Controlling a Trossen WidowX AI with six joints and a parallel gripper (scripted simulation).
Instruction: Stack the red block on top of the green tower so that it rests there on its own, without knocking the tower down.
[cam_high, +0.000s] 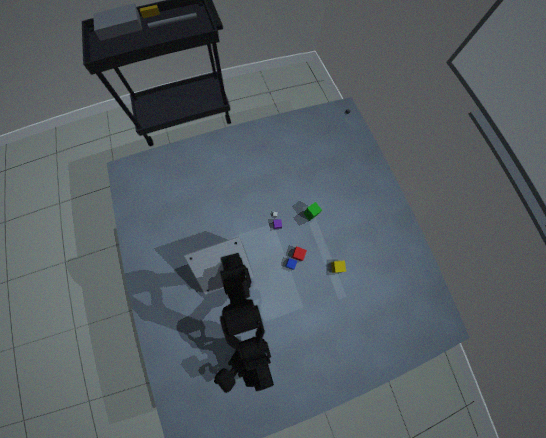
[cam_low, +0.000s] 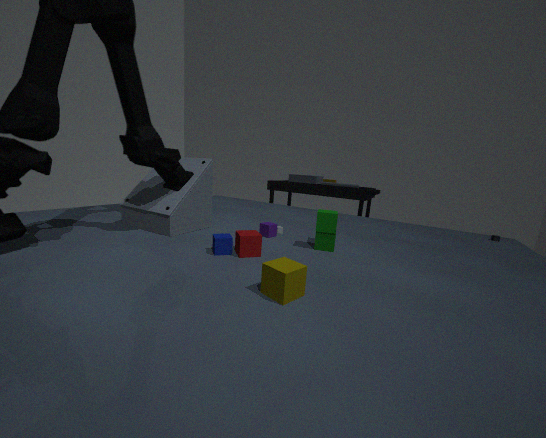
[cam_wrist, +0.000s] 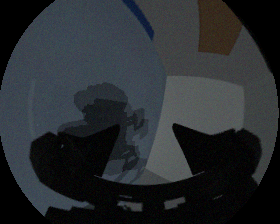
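Now: the red block 400 mm ahead of my gripper tip, 340 mm to the left of it and 40 mm below it. From my gripper tip the other things lie so: small purple block: 350 mm ahead, 490 mm to the left, 40 mm below; blue block: 360 mm ahead, 310 mm to the left, 40 mm below; yellow block: 540 mm ahead, 240 mm to the left, 40 mm below.
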